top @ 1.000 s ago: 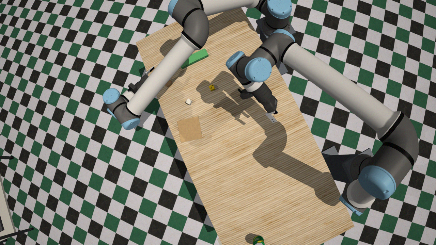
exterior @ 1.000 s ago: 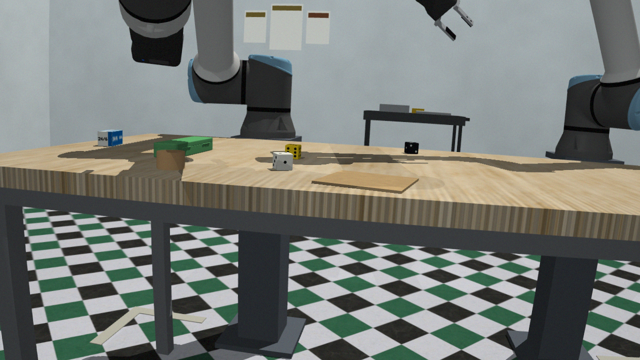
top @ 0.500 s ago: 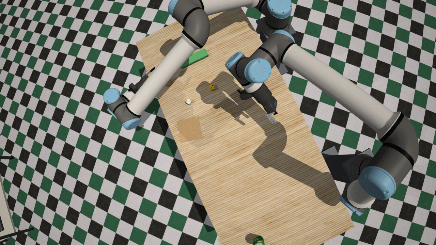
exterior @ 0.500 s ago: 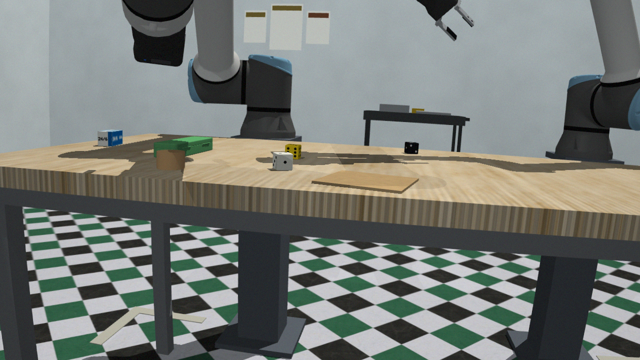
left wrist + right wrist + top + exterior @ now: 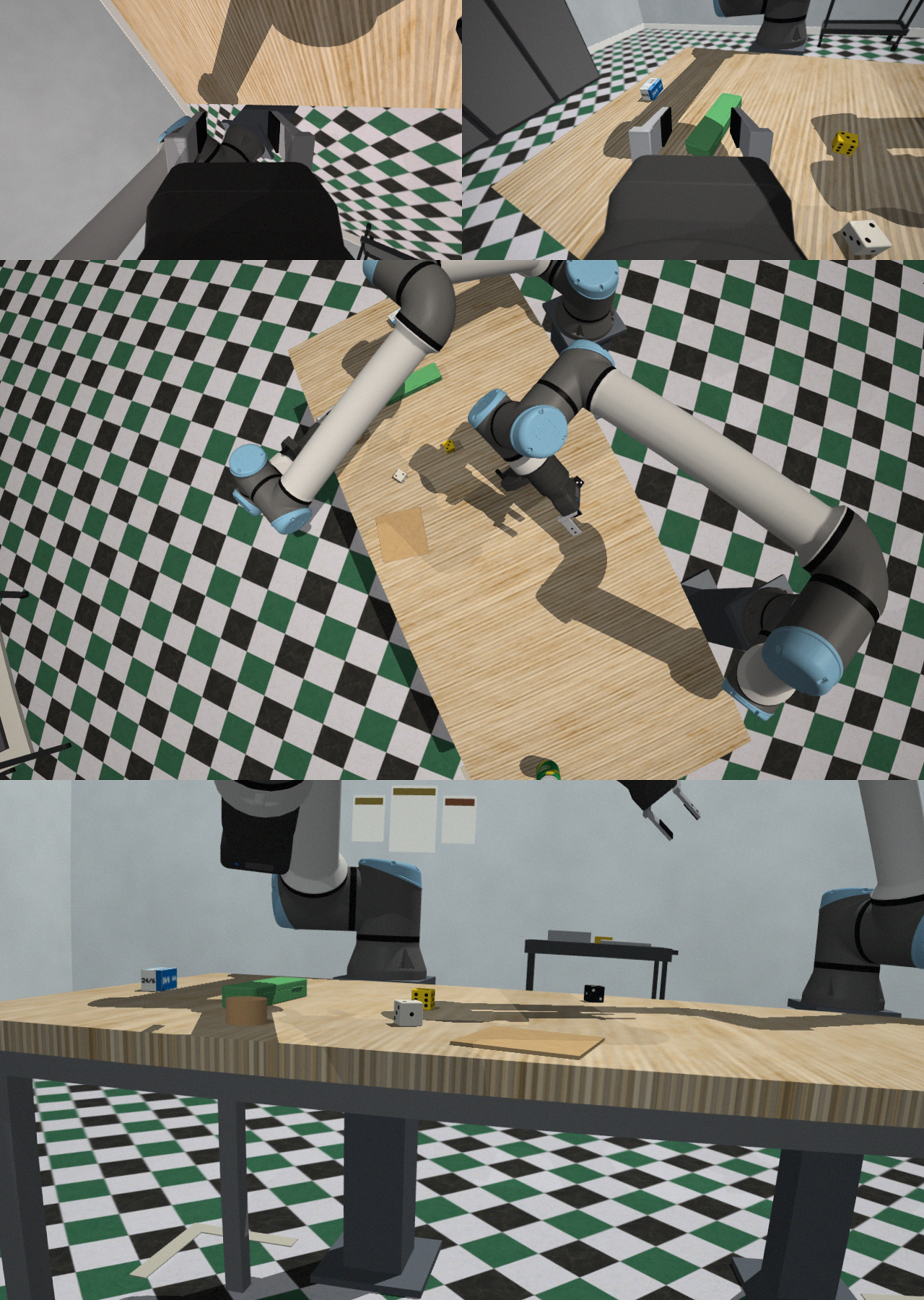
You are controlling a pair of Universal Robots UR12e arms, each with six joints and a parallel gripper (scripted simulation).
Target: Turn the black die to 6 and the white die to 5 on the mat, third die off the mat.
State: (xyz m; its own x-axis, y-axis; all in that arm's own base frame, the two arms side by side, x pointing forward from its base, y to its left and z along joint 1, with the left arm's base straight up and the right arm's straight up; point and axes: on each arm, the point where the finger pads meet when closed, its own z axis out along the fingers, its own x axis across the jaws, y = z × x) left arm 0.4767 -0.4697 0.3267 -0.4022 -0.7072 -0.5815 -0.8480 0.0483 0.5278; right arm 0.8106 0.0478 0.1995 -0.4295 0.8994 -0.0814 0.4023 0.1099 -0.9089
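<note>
Right now the yellow die is 23 cm behind my right hand, 18 cm below it and 17 cm to the left of it. Also, from my right hand: brown cylinder 18 cm below, 1 cm to the right, 1 cm ahead; white die 18 cm to the left, 18 cm below, 6 cm behind; green box 22 cm behind, 19 cm below, 7 cm to the right.
</note>
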